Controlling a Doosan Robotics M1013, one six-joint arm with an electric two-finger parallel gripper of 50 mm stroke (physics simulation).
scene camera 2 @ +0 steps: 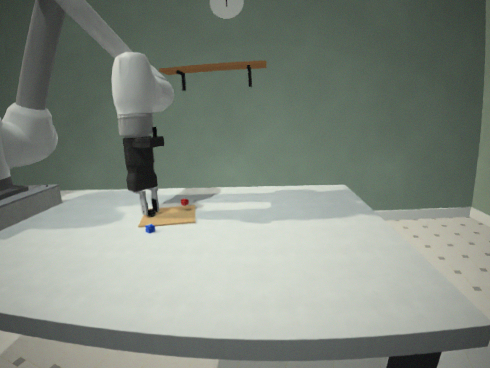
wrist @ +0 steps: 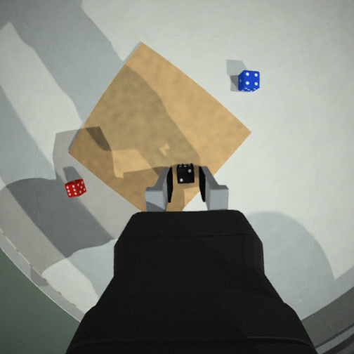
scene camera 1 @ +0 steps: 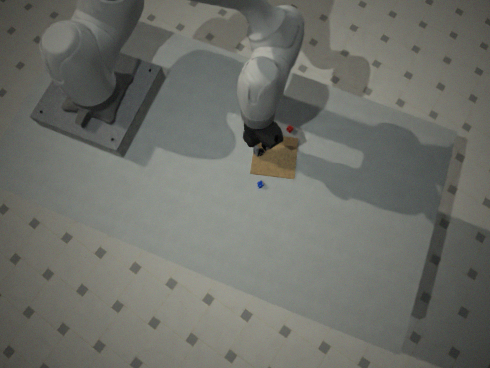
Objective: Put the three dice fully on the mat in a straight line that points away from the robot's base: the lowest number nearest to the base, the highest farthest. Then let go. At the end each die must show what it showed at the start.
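Places are measured from the arm's base along level axes (x ahead, y left, z up), in centimetres.
Pixels of known places: gripper, fingertip midpoint: (scene camera 2: 150, 212) (scene camera 1: 260, 150); arm's base, origin of the base link: (scene camera 1: 98, 93).
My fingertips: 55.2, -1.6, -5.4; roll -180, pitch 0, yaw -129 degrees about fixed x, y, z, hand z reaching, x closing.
Ahead of a thing's pixels: the offset from my fingertips to its top centre, as dx, dy, dz. Level surfaces: height alone.
The black die (wrist: 185, 174) sits on the near-base part of the tan mat {+4.8, +0.2, -0.7} (scene camera 1: 284, 167) (scene camera 2: 176, 218) (wrist: 210, 120); two pips show on its top in the wrist view. My gripper (scene camera 1: 259, 151) (scene camera 2: 151, 212) (wrist: 185, 177) is open, with its fingers on either side of the black die and a gap at each side. The blue die {+3.2, -10.6, +0.5} (scene camera 1: 260, 184) (scene camera 2: 150, 228) (wrist: 249, 81) lies on the table off one side of the mat, four pips on top. The red die {+7.1, +10.4, +0.5} (scene camera 1: 290, 129) (scene camera 2: 184, 202) (wrist: 76, 188) lies on the table off the opposite side; its top number is hard to read.
The robot's base plate (scene camera 1: 135, 107) (scene camera 2: 37, 202) stands at one end of the pale table {dz -1.1} (scene camera 1: 210, 220) (scene camera 2: 250, 265). The arm's shadows fall across the mat and table. A wooden wall shelf (scene camera 2: 215, 67) is on the far wall.
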